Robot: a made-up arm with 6 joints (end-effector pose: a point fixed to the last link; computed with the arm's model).
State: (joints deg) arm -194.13 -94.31 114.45 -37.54 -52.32 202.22
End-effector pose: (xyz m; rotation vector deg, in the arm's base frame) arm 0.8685 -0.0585 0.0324 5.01 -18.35 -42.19
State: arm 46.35 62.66 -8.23 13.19 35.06 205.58
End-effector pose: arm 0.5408 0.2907 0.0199 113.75 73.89 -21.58
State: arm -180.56 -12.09 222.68 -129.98 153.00 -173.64
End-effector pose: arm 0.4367 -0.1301 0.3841 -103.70 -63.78 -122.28
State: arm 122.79 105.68 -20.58 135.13 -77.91 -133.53
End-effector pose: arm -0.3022 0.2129 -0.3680 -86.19 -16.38 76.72
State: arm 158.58 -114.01 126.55 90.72 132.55 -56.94
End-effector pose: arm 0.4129 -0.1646 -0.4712 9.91 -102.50 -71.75
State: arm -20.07 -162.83 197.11 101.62 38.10 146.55
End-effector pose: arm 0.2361 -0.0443 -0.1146 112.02 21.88 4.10
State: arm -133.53 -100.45 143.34 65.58 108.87 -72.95
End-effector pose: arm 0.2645 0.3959 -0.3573 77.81 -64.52 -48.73
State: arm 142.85 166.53 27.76 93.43 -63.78 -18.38
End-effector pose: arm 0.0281 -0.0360 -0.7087 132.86 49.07 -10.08
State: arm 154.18 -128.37 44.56 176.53 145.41 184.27
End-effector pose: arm 0.5843 -0.4998 -0.1139 34.57 -18.43 150.18
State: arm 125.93 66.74 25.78 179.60 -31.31 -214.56
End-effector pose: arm -0.5795 0.4660 0.0847 9.15 42.70 117.90
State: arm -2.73 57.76 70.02 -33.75 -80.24 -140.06
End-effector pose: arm 0.7801 -0.2002 0.3688 141.73 62.04 -74.56
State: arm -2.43 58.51 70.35 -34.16 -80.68 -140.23
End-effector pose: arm 0.7844 -0.1955 0.3595 141.28 63.18 -75.51
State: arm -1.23 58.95 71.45 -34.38 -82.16 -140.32
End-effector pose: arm 0.7907 -0.1786 0.3603 139.35 65.55 -75.77
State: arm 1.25 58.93 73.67 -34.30 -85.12 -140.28
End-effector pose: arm 0.7983 -0.1444 0.3760 135.24 69.44 -74.94
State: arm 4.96 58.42 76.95 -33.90 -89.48 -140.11
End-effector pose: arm 0.8034 -0.0934 0.4065 129.01 74.34 -72.92
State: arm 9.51 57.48 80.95 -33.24 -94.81 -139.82
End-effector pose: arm 0.8009 -0.0319 0.4484 121.37 79.28 -69.87
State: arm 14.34 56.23 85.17 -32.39 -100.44 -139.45
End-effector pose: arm 0.7881 0.0308 0.4959 113.41 83.39 -66.17
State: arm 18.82 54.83 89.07 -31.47 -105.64 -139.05
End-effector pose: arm 0.7668 0.0849 0.5422 106.32 86.24 -62.35
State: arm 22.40 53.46 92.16 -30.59 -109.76 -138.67
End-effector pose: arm 0.7429 0.1239 0.5816 100.98 87.82 -58.96
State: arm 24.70 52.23 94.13 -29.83 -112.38 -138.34
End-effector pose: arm 0.7224 0.1453 0.6110 97.85 88.33 -56.38
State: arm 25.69 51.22 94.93 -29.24 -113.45 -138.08
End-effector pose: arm 0.7093 0.1516 0.6295 96.80 88.11 -54.73
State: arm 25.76 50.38 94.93 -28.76 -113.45 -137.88
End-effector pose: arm 0.7021 0.1482 0.6409 97.15 87.42 -53.76
